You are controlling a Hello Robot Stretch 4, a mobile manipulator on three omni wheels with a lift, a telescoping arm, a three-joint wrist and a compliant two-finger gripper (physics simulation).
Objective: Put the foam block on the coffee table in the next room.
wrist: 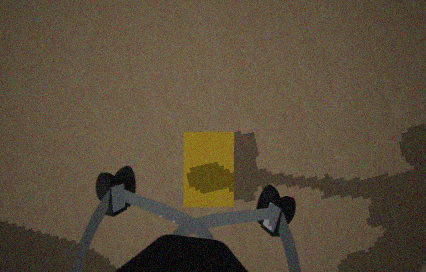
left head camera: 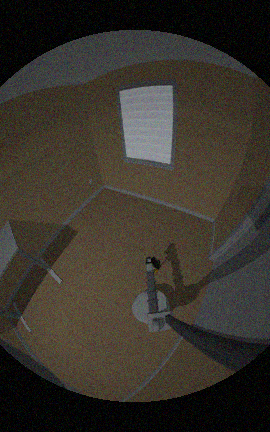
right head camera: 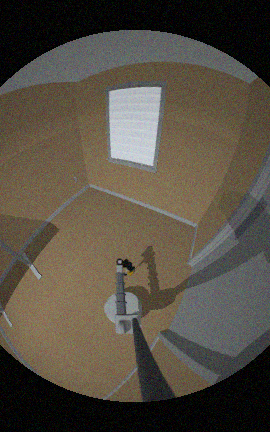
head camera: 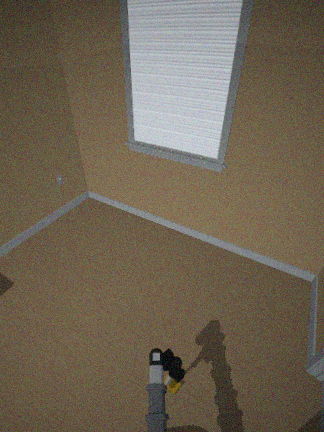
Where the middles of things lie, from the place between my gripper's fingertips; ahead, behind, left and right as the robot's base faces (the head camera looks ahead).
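Yellow foam block (wrist: 208,161): 20 mm ahead of my hand, 100 mm below it.
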